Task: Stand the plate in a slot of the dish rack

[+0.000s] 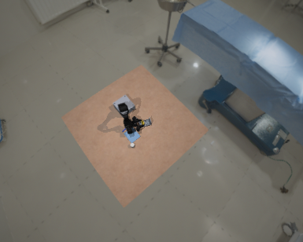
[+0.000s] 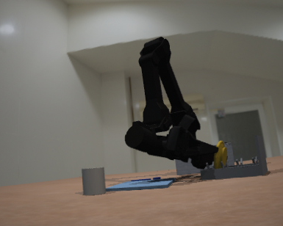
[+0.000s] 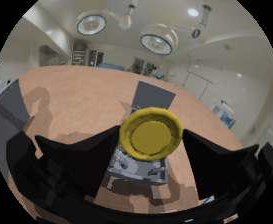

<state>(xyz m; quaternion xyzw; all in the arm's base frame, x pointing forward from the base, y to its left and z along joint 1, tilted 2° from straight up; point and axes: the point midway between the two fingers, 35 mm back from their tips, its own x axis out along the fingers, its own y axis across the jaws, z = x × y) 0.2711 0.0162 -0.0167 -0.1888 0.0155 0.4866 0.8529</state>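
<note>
My gripper tip is now 10 mm to the left of the yellow plate. Also, from my gripper tip: blue utensil 110 mm behind, 180 mm to the right, 50 mm below; blue mat 10 mm behind, 190 mm to the right, 50 mm below; dish rack 10 mm ahead, 20 mm to the left, 30 mm below.
</note>
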